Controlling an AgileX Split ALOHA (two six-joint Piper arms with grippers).
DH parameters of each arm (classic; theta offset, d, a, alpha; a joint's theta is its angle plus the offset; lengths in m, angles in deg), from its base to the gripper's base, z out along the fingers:
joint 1: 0 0.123 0 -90
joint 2: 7.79 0 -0.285 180
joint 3: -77.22 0 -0.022 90
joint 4: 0 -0.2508 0 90
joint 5: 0 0 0.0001 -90
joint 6: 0 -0.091 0 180
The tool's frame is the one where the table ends.
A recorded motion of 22 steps. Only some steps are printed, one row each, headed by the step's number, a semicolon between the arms.
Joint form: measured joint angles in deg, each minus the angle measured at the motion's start. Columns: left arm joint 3, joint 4, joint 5, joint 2, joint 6, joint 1; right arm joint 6, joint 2, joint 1, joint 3, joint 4, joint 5.
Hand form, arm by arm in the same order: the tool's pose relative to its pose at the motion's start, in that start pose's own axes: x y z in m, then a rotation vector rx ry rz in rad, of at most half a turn. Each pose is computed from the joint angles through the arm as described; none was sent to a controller.
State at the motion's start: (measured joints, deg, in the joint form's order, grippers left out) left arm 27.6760 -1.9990 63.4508 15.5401 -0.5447 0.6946; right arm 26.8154 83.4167 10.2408 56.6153 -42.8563 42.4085
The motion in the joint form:
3: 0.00 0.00 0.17 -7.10 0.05 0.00; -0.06 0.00 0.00 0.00 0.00 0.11
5: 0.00 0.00 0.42 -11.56 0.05 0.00; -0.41 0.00 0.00 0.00 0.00 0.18
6: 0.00 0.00 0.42 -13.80 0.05 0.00; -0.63 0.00 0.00 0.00 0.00 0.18
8: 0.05 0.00 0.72 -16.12 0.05 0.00; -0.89 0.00 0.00 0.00 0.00 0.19
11: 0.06 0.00 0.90 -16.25 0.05 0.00; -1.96 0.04 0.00 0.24 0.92 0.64
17: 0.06 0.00 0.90 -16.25 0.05 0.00; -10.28 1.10 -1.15 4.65 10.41 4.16
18: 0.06 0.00 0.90 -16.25 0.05 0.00; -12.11 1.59 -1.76 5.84 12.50 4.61
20: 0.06 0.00 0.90 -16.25 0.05 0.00; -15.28 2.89 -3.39 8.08 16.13 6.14
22: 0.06 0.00 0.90 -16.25 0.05 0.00; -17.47 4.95 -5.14 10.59 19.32 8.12
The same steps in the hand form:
3: 0.0110 0.0002 -0.0145 -0.0030 -0.1209 -0.0047; 0.0002 0.0001 0.0000 -0.0009 0.0017 0.0010
5: 0.0190 0.0002 -0.0229 -0.0049 -0.1943 -0.0072; 0.0003 0.0001 0.0000 -0.0014 0.0028 0.0072
6: 0.0230 0.0003 -0.0268 -0.0058 -0.2333 -0.0084; 0.0003 0.0001 0.0000 -0.0014 0.0028 0.0110
8: 0.0278 0.0003 -0.0309 -0.0068 -0.2694 -0.0097; 0.0003 0.0001 0.0000 -0.0015 0.0030 0.0155
11: 0.0283 0.0003 -0.0311 -0.0068 -0.2687 -0.0098; 0.0003 -0.0001 -0.0004 0.0045 0.0117 0.0208
17: 0.0283 0.0003 -0.0311 -0.0068 -0.2687 -0.0098; -0.0115 -0.0077 -0.0091 0.0942 0.0501 0.0385
18: 0.0283 0.0003 -0.0311 -0.0068 -0.2687 -0.0098; -0.0159 -0.0118 -0.0112 0.1214 0.0495 0.0487
20: 0.0283 0.0003 -0.0311 -0.0068 -0.2687 -0.0098; -0.0234 -0.0225 -0.0147 0.1722 0.0599 0.0784
22: 0.0283 0.0003 -0.0311 -0.0068 -0.2687 -0.0098; -0.0309 -0.0355 -0.0156 0.2193 0.0835 0.1043

